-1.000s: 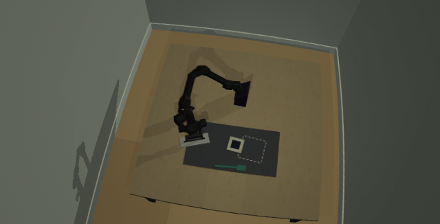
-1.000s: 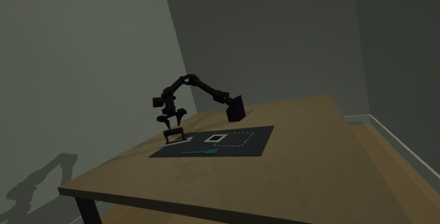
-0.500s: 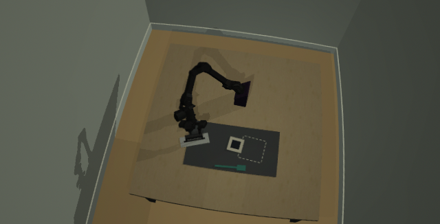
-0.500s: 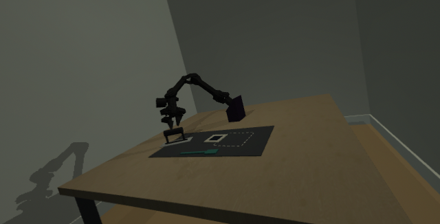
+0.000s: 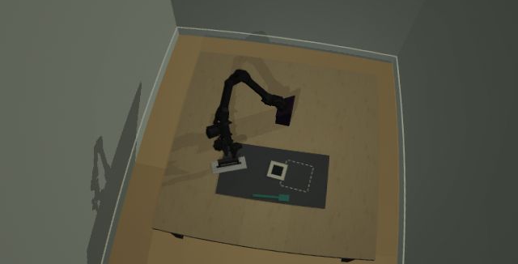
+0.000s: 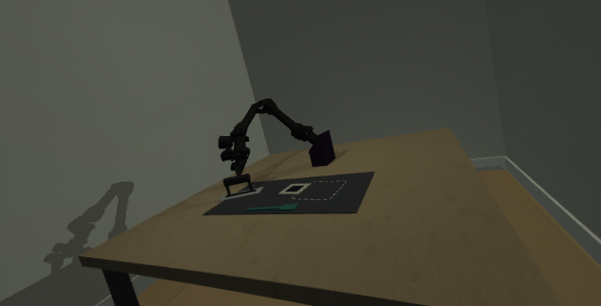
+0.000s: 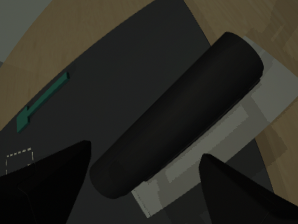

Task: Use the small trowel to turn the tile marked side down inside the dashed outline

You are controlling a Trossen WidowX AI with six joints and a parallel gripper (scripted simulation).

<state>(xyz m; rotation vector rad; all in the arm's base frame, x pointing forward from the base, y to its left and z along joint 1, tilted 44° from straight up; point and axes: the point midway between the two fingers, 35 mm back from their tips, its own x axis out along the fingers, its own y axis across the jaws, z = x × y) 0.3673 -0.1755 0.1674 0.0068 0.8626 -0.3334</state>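
My gripper tip is now 1 cm short of the grey flat-bladed trowel, 1 cm to the right of it and 5 cm above it. Also, from my gripper tip: small green trowel 15 cm ahead, 30 cm to the left, 8 cm below; dark mat 1 cm ahead, 26 cm to the left, 11 cm below; tile 2 cm behind, 28 cm to the left, 8 cm below.
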